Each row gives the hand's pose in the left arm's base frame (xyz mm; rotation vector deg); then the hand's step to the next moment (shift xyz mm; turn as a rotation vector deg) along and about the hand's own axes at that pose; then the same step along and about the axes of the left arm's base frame.
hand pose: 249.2 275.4 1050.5 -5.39 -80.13 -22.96
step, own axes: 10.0 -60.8 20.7 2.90 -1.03 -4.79
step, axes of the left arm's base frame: -38.2 -52.5 3.1 4.49 -3.02 1.77
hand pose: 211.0 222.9 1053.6 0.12 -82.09 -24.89
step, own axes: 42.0 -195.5 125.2 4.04 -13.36 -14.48
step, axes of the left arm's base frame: -172.8 -160.4 8.5 10.27 -17.20 -1.80
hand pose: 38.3 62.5 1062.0 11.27 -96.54 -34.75
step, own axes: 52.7 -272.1 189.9 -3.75 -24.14 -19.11
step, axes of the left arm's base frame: -247.8 -200.8 -105.6 14.18 -24.09 -13.44
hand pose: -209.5 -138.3 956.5 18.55 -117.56 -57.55
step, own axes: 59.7 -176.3 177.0 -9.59 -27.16 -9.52
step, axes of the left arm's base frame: -192.9 -50.2 -162.0 10.28 -17.74 -22.36
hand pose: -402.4 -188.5 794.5 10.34 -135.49 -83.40
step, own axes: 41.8 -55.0 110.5 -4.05 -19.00 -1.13
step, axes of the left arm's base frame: -83.3 55.0 -83.8 2.71 -8.55 -17.27
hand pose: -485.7 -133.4 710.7 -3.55 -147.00 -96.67
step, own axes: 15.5 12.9 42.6 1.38 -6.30 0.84
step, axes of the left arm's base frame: -16.1 44.1 -3.8 -1.86 -1.73 -5.99
